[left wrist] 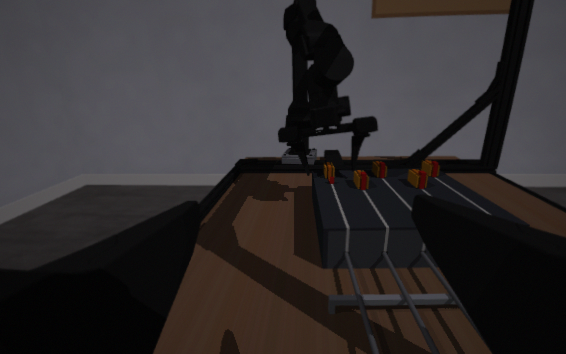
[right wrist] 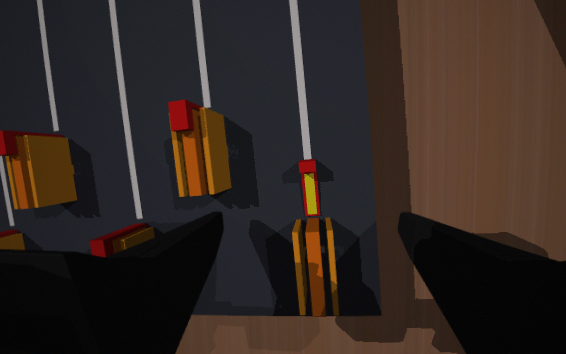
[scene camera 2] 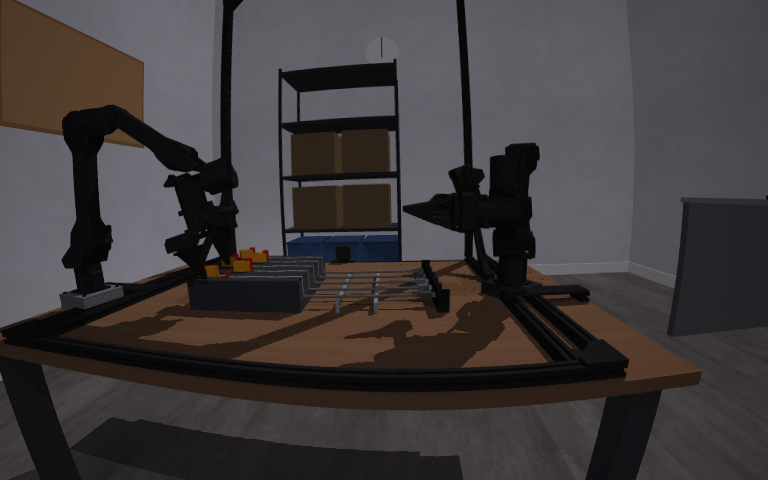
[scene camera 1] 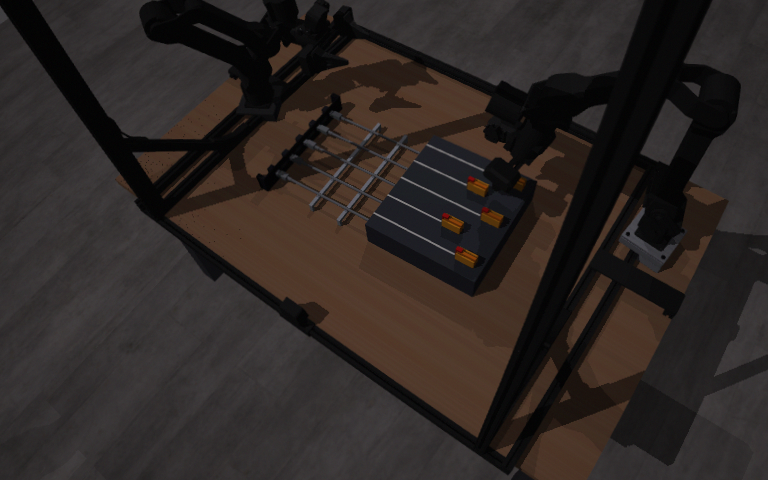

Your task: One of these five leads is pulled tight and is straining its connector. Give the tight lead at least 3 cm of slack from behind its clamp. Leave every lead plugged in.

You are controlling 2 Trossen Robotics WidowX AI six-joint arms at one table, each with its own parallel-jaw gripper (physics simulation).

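Frame: origin at the left arm's base, x up, y right, z ahead, level; millimetres.
Where they show: left gripper, fingertip midpoint: (left wrist: 306,208) (scene camera 2: 405,209) (scene camera 1: 359,49); right gripper, fingertip midpoint: (left wrist: 330,173) (right wrist: 310,221) (scene camera 2: 217,271); left arm's base, origin of the base link: (scene camera 2: 512,282) (scene camera 1: 259,98); right arm's base, origin of the base link: (scene camera 2: 91,289) (scene camera 1: 655,232).
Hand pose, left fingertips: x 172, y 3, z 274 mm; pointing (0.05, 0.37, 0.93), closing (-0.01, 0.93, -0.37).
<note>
Things, the pixels of their centre, and the offset from my left fingertips. "spot": a spot on its surface instead.
- far lead, surface spot: (right wrist: 300,88) spot: dz +275, dx -133, dy +200 mm
- yellow plug, body centre: (right wrist: 309,189) dz +323, dx -127, dy +222 mm
Five grey leads run from black anchor posts (scene camera 1: 298,143) (scene camera 2: 435,281) across two grey clamp bars (scene camera 1: 316,202) (scene camera 2: 340,297) (left wrist: 387,300) onto a dark block (scene camera 1: 411,238) (scene camera 2: 244,295) (left wrist: 334,242) (right wrist: 264,70), each ending at an orange connector. The far lead (scene camera 1: 454,157) (right wrist: 300,88) ends in a red and yellow plug (right wrist: 310,189) that shows its full length just outside its orange socket (right wrist: 314,267). My right gripper (scene camera 1: 503,173) (scene camera 2: 208,259) (left wrist: 330,173) (right wrist: 310,221) is open, straddling that socket, holding nothing. My left gripper (scene camera 1: 330,19) (scene camera 2: 411,209) (left wrist: 306,208) is open and empty, high at the anchor end.
Other orange connectors (scene camera 1: 477,186) (scene camera 1: 492,216) (scene camera 1: 453,223) (scene camera 1: 466,257) (right wrist: 199,151) sit with red plugs seated. Black frame rails (scene camera 1: 382,376) edge the table, with an upright post (scene camera 1: 573,238) at the right. A shelf rack (scene camera 2: 281,167) with boxes stands behind.
</note>
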